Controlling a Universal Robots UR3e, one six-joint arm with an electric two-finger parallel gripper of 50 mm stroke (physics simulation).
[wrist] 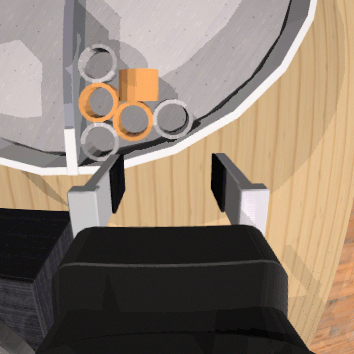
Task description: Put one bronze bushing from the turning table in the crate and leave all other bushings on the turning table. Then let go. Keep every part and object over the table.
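Places are measured from the arm's base along level axes (x up, y ahead, z left), in centimetres.
Where they show: gripper, fingertip midpoint: (167, 171).
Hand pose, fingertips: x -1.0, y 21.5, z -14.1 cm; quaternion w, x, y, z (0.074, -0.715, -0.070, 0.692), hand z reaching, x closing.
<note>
After its pixels a point has its place.
The round grey turning table (200, 55) {x -10.4, y 29.9, z -15.7 cm} with a white rim fills the upper part of the wrist view. Three orange bronze bushings are bunched near its rim: one upright (82, 103) {x -8.1, y 24.0, z -6.9 cm} at the left, one upright (133, 137) {x -7.9, y 22.0, z -11.5 cm} in the middle, and one lying on its side (139, 85) {x -7.3, y 26.1, z -11.2 cm} just above them. Three grey bushings stand upright around them: one (82, 63) {x -8.3, y 27.2, z -6.2 cm} above left, one (100, 157) {x -7.9, y 19.9, z -9.1 cm} below left by the rim, one (157, 119) at the right. My gripper (167, 171) {x -1.0, y 21.5, z -14.1 cm} is open and empty, its fingertips beyond the rim, below and right of the bushings. No crate can be made out for certain.
A grey upright divider wall (69, 90) {x -6.4, y 25.0, z -6.1 cm} with a white end crosses the turning table left of the bushings. A dark black box-like object (30, 240) {x -8.0, y 10.5, z -2.9 cm} stands at the lower left. The wooden table (300, 150) {x -15.7, y 23.1, z -30.4 cm} has its curved edge at the right, with brown floor (340, 300) beyond.
</note>
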